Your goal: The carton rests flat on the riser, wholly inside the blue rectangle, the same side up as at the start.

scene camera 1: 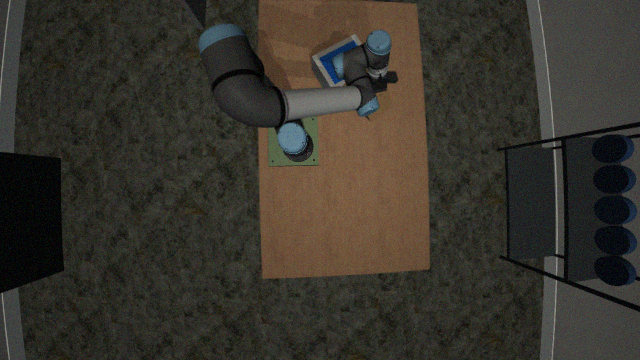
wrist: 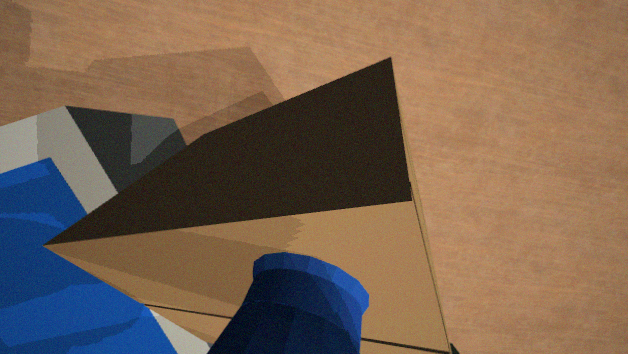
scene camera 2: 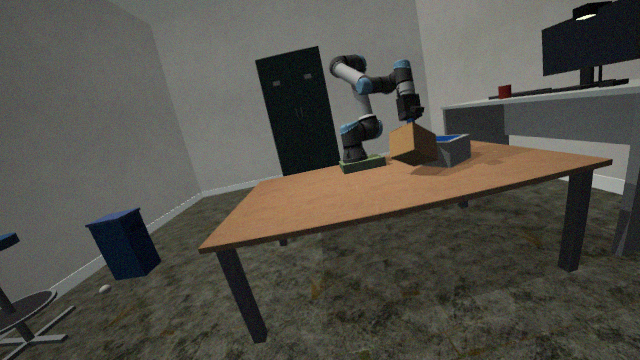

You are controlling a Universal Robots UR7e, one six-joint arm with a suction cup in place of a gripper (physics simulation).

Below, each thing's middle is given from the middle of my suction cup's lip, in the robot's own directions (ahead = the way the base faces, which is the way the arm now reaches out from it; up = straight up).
Labels:
My suction cup is now 1 cm past the brown carton (scene camera 2: 412, 144), 1 cm to the right of it and 10 cm above it.

